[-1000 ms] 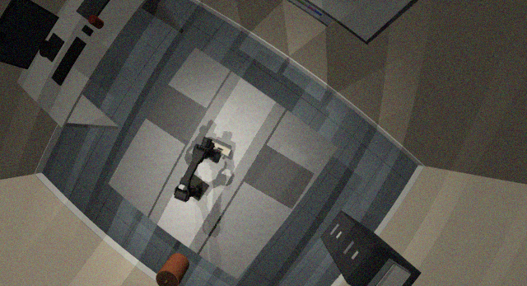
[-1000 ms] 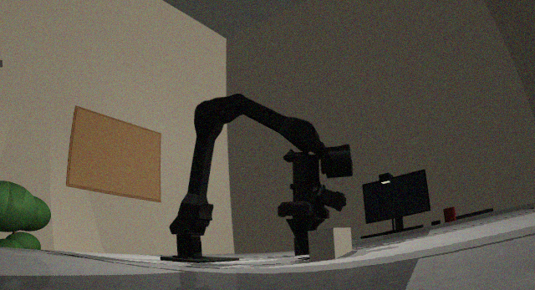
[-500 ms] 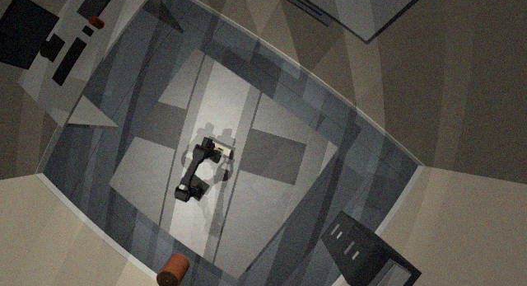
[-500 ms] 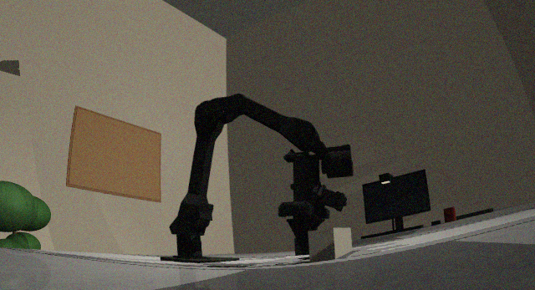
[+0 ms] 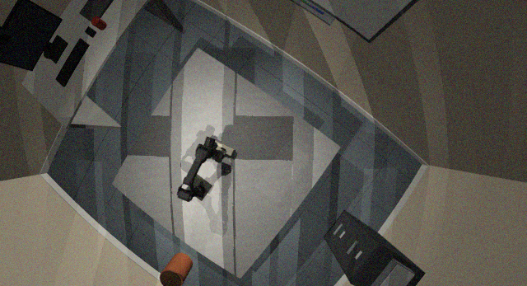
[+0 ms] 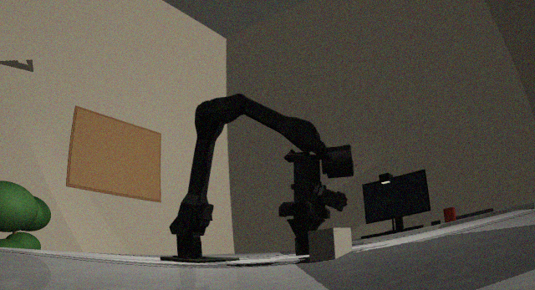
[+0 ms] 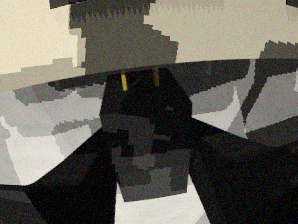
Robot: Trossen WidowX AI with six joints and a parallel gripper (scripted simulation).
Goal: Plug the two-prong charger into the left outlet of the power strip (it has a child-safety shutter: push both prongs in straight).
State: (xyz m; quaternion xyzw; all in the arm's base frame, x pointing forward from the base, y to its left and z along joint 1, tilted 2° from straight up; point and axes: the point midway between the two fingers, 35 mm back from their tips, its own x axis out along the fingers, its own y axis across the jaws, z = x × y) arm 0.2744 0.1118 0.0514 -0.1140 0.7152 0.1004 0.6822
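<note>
Now: gripper tip 2 cm short of the two-prong charger, 1 cm to the right of it and 1 cm below it.
</note>
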